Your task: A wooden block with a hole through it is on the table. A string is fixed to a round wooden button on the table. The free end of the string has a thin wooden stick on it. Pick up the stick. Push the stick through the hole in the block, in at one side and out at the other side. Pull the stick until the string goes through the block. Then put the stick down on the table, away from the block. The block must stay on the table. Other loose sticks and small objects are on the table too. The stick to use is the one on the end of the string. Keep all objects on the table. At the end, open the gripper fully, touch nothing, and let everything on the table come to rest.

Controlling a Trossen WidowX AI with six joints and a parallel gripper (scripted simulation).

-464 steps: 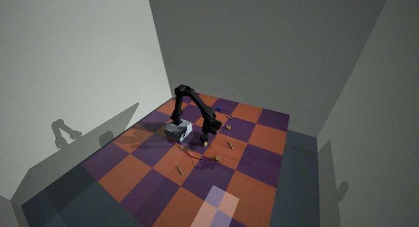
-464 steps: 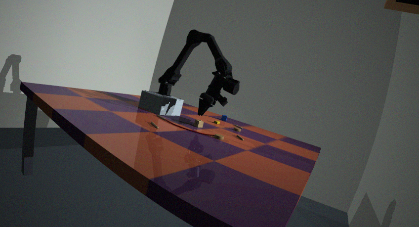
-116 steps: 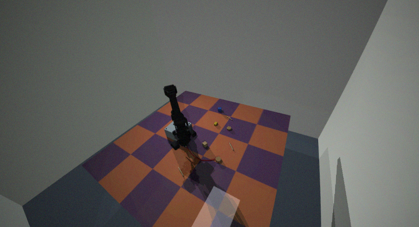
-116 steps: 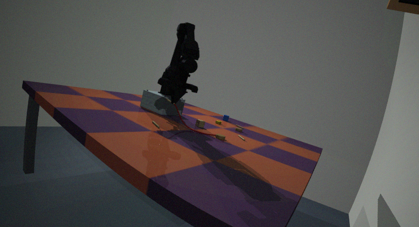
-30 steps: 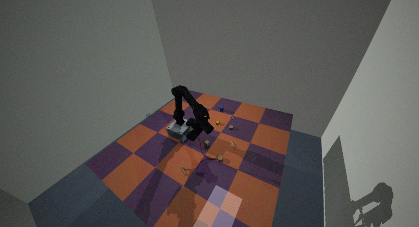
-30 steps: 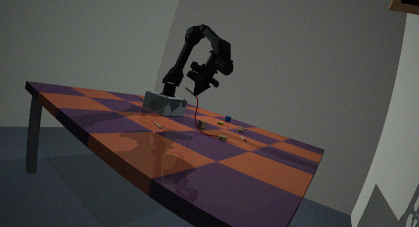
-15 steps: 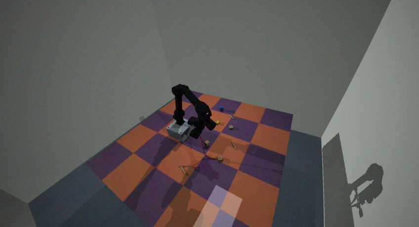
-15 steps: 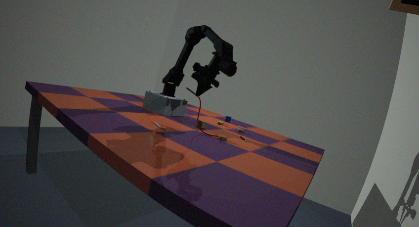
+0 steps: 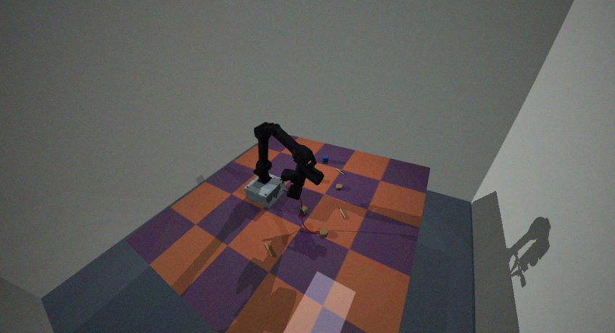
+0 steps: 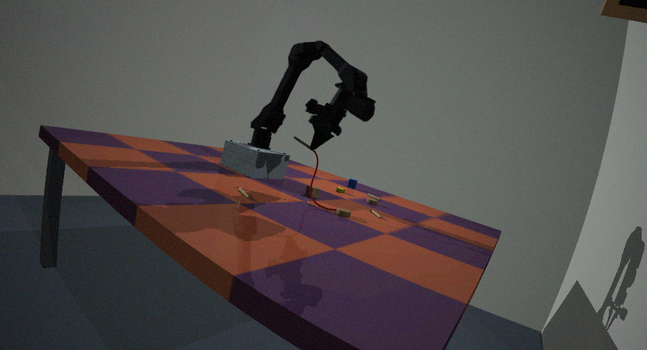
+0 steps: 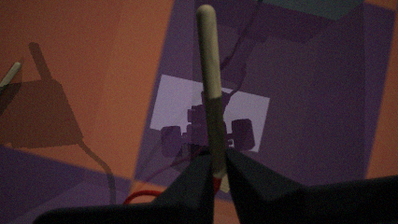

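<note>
My gripper tip is now 12 cm above the wooden block, 3 cm short of it and 2 cm to the right of it. The rest, counted from my gripper tip: yellow piece: 28 cm to the left, 13 cm below, 3 cm behind; then thin wooden stick: 1 cm to the right, 1 cm behind, 1 cm above; then blue cube: 48 cm to the left, 12 cm below, 10 cm behind.
</note>
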